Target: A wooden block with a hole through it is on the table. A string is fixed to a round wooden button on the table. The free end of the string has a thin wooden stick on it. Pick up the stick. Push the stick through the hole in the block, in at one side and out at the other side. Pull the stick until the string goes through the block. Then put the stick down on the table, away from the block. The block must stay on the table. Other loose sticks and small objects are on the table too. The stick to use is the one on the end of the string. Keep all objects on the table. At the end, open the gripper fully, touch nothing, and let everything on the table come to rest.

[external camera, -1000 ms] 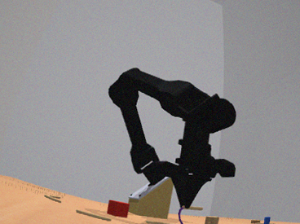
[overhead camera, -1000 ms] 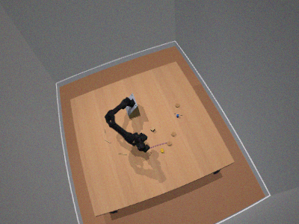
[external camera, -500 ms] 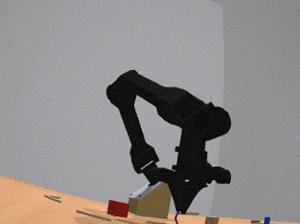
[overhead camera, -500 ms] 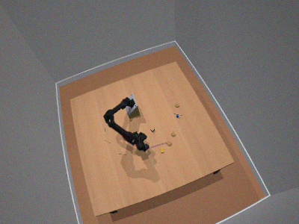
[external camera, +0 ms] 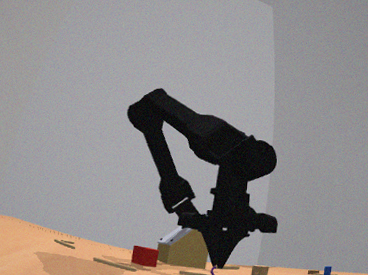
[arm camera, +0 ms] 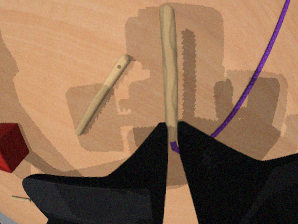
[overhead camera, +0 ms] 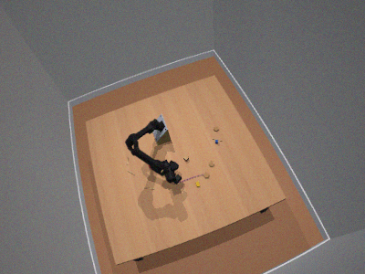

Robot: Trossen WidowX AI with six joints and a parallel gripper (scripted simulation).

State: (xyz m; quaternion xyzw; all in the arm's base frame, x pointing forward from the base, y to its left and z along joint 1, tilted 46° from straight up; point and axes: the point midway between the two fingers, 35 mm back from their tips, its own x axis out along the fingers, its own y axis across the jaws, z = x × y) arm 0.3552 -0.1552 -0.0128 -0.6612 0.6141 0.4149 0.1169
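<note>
Right now the wooden block is 9 cm behind my gripper tip, 17 cm to the left of it and 1 cm below it. The rest, counted from my gripper tip: yellow piece 13 cm ahead, 15 cm to the left, 2 cm below; red cube 15 cm behind, 9 cm to the right; thin wooden stick 1 cm behind, 1 cm to the left.
</note>
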